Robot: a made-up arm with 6 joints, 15 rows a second.
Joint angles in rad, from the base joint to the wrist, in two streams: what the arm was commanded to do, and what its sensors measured. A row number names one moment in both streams.
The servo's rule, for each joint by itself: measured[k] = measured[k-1] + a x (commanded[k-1-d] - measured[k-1]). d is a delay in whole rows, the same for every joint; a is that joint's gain. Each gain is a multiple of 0.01, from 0.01 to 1. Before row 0 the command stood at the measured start. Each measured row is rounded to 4 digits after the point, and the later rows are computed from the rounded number. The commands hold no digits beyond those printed.
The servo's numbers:
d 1
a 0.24 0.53 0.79 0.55 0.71 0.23
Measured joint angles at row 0:
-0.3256, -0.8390, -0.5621, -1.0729, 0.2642, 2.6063
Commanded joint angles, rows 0 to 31:
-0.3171, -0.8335, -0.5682, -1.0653, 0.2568, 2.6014
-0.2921, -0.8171, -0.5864, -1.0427, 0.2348, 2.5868
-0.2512, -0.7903, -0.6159, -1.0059, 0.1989, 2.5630
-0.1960, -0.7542, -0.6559, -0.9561, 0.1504, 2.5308
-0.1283, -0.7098, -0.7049, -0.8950, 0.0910, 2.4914
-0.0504, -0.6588, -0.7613, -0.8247, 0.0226, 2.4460
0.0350, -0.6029, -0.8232, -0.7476, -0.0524, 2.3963
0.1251, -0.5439, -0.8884, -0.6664, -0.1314, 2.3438
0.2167, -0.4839, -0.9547, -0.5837, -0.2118, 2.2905
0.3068, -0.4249, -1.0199, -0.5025, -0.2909, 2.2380
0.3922, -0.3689, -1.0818, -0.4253, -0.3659, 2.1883
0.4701, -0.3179, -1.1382, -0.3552, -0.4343, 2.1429
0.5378, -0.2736, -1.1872, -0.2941, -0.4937, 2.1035
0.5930, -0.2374, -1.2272, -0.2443, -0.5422, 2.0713
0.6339, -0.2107, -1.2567, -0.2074, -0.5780, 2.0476
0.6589, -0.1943, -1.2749, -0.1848, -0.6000, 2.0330
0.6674, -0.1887, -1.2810, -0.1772, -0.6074, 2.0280
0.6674, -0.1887, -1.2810, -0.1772, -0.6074, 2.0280
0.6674, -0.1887, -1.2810, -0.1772, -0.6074, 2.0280
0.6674, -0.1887, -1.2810, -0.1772, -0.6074, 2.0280
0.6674, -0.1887, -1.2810, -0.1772, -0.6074, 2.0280
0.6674, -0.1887, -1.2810, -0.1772, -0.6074, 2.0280
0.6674, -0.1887, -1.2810, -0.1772, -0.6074, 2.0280
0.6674, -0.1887, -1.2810, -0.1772, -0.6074, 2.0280
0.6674, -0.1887, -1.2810, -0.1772, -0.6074, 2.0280
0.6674, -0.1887, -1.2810, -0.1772, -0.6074, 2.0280
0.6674, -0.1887, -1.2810, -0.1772, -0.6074, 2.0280
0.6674, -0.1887, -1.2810, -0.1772, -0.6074, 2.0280
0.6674, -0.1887, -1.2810, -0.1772, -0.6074, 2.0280
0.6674, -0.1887, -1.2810, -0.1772, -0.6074, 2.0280
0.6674, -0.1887, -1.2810, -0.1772, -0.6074, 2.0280
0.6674, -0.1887, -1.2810, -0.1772, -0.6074, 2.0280
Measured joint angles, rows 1 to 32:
-0.3256, -0.8390, -0.5621, -1.0729, 0.2642, 2.6063
-0.3236, -0.8361, -0.5669, -1.0687, 0.2589, 2.6052
-0.3160, -0.8260, -0.5823, -1.0544, 0.2418, 2.6010
-0.3004, -0.8071, -0.6088, -1.0277, 0.2113, 2.5923
-0.2753, -0.7791, -0.6460, -0.9883, 0.1681, 2.5782
-0.2400, -0.7424, -0.6925, -0.9370, 0.1134, 2.5582
-0.1945, -0.6981, -0.7469, -0.8752, 0.0489, 2.5324
-0.1394, -0.6476, -0.8072, -0.8050, -0.0230, 2.5011
-0.0759, -0.5926, -0.8713, -0.7288, -0.1000, 2.4649
-0.0057, -0.5350, -0.9372, -0.6490, -0.1794, 2.4248
0.0693, -0.4766, -1.0025, -0.5684, -0.2586, 2.3818
0.1468, -0.4195, -1.0651, -0.4897, -0.3348, 2.3373
0.2244, -0.3657, -1.1228, -0.4157, -0.4054, 2.2926
0.2996, -0.3169, -1.1737, -0.3488, -0.4681, 2.2491
0.3700, -0.2748, -1.2160, -0.2913, -0.5207, 2.2082
0.4333, -0.2408, -1.2482, -0.2452, -0.5614, 2.1713
0.4874, -0.2162, -1.2693, -0.2120, -0.5888, 2.1395
0.5306, -0.2016, -1.2785, -0.1929, -0.6020, 2.1139
0.5634, -0.1948, -1.2805, -0.1843, -0.6058, 2.0941
0.5884, -0.1916, -1.2809, -0.1804, -0.6069, 2.0789
0.6074, -0.1901, -1.2810, -0.1786, -0.6073, 2.0672
0.6218, -0.1894, -1.2810, -0.1778, -0.6074, 2.0582
0.6327, -0.1890, -1.2810, -0.1775, -0.6074, 2.0513
0.6410, -0.1888, -1.2810, -0.1773, -0.6074, 2.0459
0.6473, -0.1887, -1.2810, -0.1772, -0.6074, 2.0418
0.6521, -0.1887, -1.2810, -0.1772, -0.6074, 2.0386
0.6558, -0.1887, -1.2810, -0.1772, -0.6074, 2.0362
0.6586, -0.1887, -1.2810, -0.1772, -0.6074, 2.0343
0.6607, -0.1887, -1.2810, -0.1772, -0.6074, 2.0329
0.6623, -0.1887, -1.2810, -0.1772, -0.6074, 2.0318
0.6635, -0.1887, -1.2810, -0.1772, -0.6074, 2.0309
0.6644, -0.1887, -1.2810, -0.1772, -0.6074, 2.0302

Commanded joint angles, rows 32 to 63:
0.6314, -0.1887, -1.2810, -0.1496, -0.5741, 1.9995
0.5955, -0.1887, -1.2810, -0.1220, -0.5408, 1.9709
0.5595, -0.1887, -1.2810, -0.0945, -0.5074, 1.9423
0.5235, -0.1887, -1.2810, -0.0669, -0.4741, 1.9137
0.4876, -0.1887, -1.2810, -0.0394, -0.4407, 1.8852
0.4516, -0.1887, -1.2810, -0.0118, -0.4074, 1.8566
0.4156, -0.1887, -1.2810, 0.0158, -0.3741, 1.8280
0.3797, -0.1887, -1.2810, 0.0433, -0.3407, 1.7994
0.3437, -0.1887, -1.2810, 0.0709, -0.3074, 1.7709
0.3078, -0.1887, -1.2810, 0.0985, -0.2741, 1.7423
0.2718, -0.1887, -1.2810, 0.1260, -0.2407, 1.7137
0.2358, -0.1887, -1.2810, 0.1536, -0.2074, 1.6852
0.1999, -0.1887, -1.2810, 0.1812, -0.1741, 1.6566
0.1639, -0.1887, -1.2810, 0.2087, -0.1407, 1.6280
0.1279, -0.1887, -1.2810, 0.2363, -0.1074, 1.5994
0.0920, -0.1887, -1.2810, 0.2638, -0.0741, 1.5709
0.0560, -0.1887, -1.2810, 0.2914, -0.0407, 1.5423
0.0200, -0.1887, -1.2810, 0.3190, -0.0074, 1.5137
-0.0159, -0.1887, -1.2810, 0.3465, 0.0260, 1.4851
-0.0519, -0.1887, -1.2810, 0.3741, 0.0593, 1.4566
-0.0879, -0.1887, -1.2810, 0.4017, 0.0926, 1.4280
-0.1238, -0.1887, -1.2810, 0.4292, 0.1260, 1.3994
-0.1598, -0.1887, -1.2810, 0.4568, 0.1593, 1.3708
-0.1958, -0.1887, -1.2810, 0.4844, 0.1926, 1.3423
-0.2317, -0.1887, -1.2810, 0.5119, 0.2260, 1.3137
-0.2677, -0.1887, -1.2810, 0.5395, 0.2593, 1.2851
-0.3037, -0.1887, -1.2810, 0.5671, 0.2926, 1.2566
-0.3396, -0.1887, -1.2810, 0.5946, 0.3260, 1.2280
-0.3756, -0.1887, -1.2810, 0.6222, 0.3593, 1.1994
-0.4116, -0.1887, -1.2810, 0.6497, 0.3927, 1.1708
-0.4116, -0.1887, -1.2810, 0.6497, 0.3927, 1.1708
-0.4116, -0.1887, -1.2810, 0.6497, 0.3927, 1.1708
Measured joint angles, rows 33 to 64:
0.6651, -0.1887, -1.2810, -0.1772, -0.6074, 2.0297
0.6570, -0.1887, -1.2810, -0.1620, -0.5838, 2.0228
0.6422, -0.1887, -1.2810, -0.1400, -0.5533, 2.0109
0.6224, -0.1887, -1.2810, -0.1150, -0.5207, 1.9951
0.5987, -0.1887, -1.2810, -0.0885, -0.4876, 1.9764
0.5720, -0.1887, -1.2810, -0.0615, -0.4543, 1.9554
0.5431, -0.1887, -1.2810, -0.0342, -0.4210, 1.9327
0.5125, -0.1887, -1.2810, -0.0067, -0.3877, 1.9086
0.4806, -0.1887, -1.2810, 0.0208, -0.3543, 1.8835
0.4477, -0.1887, -1.2810, 0.0484, -0.3210, 1.8576
0.4141, -0.1887, -1.2810, 0.0760, -0.2877, 1.8311
0.3799, -0.1887, -1.2810, 0.1035, -0.2543, 1.8041
0.3453, -0.1887, -1.2810, 0.1311, -0.2210, 1.7768
0.3104, -0.1887, -1.2810, 0.1587, -0.1877, 1.7492
0.2752, -0.1887, -1.2810, 0.1862, -0.1543, 1.7213
0.2398, -0.1887, -1.2810, 0.2138, -0.1210, 1.6933
0.2043, -0.1887, -1.2810, 0.2413, -0.0877, 1.6651
0.1687, -0.1887, -1.2810, 0.2689, -0.0543, 1.6369
0.1330, -0.1887, -1.2810, 0.2965, -0.0210, 1.6086
0.0973, -0.1887, -1.2810, 0.3240, 0.0124, 1.5802
0.0615, -0.1887, -1.2810, 0.3516, 0.0457, 1.5518
0.0256, -0.1887, -1.2810, 0.3792, 0.0790, 1.5233
-0.0103, -0.1887, -1.2810, 0.4067, 0.1124, 1.4948
-0.0462, -0.1887, -1.2810, 0.4343, 0.1457, 1.4663
-0.0821, -0.1887, -1.2810, 0.4619, 0.1790, 1.4378
-0.1180, -0.1887, -1.2810, 0.4894, 0.2124, 1.4093
-0.1539, -0.1887, -1.2810, 0.5170, 0.2457, 1.3807
-0.1899, -0.1887, -1.2810, 0.5446, 0.2790, 1.3522
-0.2258, -0.1887, -1.2810, 0.5721, 0.3124, 1.3236
-0.2618, -0.1887, -1.2810, 0.5997, 0.3457, 1.2950
-0.2978, -0.1887, -1.2810, 0.6272, 0.3791, 1.2664
-0.3251, -0.1887, -1.2810, 0.6396, 0.3888, 1.2444

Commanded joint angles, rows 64 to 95:
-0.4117, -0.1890, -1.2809, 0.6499, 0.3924, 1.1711
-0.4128, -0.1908, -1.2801, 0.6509, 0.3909, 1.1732
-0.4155, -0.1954, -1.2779, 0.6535, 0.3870, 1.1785
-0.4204, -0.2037, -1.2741, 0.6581, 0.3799, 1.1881
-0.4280, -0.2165, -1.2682, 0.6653, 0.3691, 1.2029
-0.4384, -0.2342, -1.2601, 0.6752, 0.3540, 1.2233
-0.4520, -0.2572, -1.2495, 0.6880, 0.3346, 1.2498
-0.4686, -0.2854, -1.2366, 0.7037, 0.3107, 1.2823
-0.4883, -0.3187, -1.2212, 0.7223, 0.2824, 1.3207
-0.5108, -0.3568, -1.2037, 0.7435, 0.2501, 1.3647
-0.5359, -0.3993, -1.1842, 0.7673, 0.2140, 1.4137
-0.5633, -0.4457, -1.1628, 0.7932, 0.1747, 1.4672
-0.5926, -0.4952, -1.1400, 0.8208, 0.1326, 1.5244
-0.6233, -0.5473, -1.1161, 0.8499, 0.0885, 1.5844
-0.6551, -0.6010, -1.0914, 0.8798, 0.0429, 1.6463
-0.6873, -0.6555, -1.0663, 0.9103, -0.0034, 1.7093
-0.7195, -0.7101, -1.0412, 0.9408, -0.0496, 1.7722
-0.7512, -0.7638, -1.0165, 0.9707, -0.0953, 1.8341
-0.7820, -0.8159, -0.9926, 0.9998, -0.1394, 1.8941
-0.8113, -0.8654, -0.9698, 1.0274, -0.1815, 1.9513
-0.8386, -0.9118, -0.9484, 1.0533, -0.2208, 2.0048
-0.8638, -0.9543, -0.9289, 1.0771, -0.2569, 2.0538
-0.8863, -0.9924, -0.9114, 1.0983, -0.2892, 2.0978
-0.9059, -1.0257, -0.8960, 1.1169, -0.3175, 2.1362
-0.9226, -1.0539, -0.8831, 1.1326, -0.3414, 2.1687
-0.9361, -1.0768, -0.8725, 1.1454, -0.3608, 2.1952
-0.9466, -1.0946, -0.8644, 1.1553, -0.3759, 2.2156
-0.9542, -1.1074, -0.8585, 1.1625, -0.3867, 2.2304
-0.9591, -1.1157, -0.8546, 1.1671, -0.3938, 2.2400
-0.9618, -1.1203, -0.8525, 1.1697, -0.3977, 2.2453
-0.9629, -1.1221, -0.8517, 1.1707, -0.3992, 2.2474
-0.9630, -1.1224, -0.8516, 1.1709, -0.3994, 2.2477
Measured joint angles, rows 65 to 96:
-0.3459, -0.1887, -1.2810, 0.6452, 0.3916, 1.2275
-0.3617, -0.1889, -1.2809, 0.6478, 0.3922, 1.2145
-0.3740, -0.1899, -1.2803, 0.6495, 0.3913, 1.2050
-0.3840, -0.1928, -1.2784, 0.6517, 0.3882, 1.1989
-0.3927, -0.1986, -1.2750, 0.6552, 0.3823, 1.1964
-0.4012, -0.2081, -1.2696, 0.6608, 0.3729, 1.1979
-0.4101, -0.2219, -1.2621, 0.6687, 0.3595, 1.2037
-0.4202, -0.2406, -1.2521, 0.6793, 0.3418, 1.2143
-0.4318, -0.2643, -1.2399, 0.6927, 0.3197, 1.2299
-0.4454, -0.2931, -1.2251, 0.7090, 0.2932, 1.2508
-0.4611, -0.3269, -1.2082, 0.7280, 0.2626, 1.2770
-0.4791, -0.3653, -1.1892, 0.7496, 0.2281, 1.3084
-0.4993, -0.4079, -1.1683, 0.7736, 0.1902, 1.3449
-0.5217, -0.4542, -1.1459, 0.7996, 0.1493, 1.3862
-0.5461, -0.5035, -1.1224, 0.8273, 0.1061, 1.4318
-0.5723, -0.5552, -1.0979, 0.8562, 0.0612, 1.4811
-0.5999, -0.6084, -1.0729, 0.8860, 0.0153, 1.5336
-0.6286, -0.6623, -1.0479, 0.9161, -0.0308, 1.5885
-0.6580, -0.7161, -1.0231, 0.9461, -0.0766, 1.6450
-0.6878, -0.7690, -0.9990, 0.9756, -0.1212, 1.7023
-0.7174, -0.8201, -0.9759, 1.0041, -0.1640, 1.7596
-0.7465, -0.8687, -0.9542, 1.0312, -0.2043, 1.8160
-0.7747, -0.9141, -0.9342, 1.0564, -0.2416, 1.8707
-0.8015, -0.9556, -0.9162, 1.0794, -0.2754, 1.9229
-0.8266, -0.9928, -0.9002, 1.1000, -0.3053, 1.9720
-0.8496, -1.0252, -0.8867, 1.1179, -0.3309, 2.0172
-0.8704, -1.0525, -0.8755, 1.1330, -0.3521, 2.0581
-0.8887, -1.0748, -0.8667, 1.1453, -0.3690, 2.0943
-0.9044, -1.0921, -0.8602, 1.1548, -0.3816, 2.1256
-0.9175, -1.1046, -0.8558, 1.1616, -0.3903, 2.1519
-0.9281, -1.1129, -0.8532, 1.1661, -0.3956, 2.1734
-0.9365, -1.1178, -0.8520, 1.1686, -0.3982, 2.1904

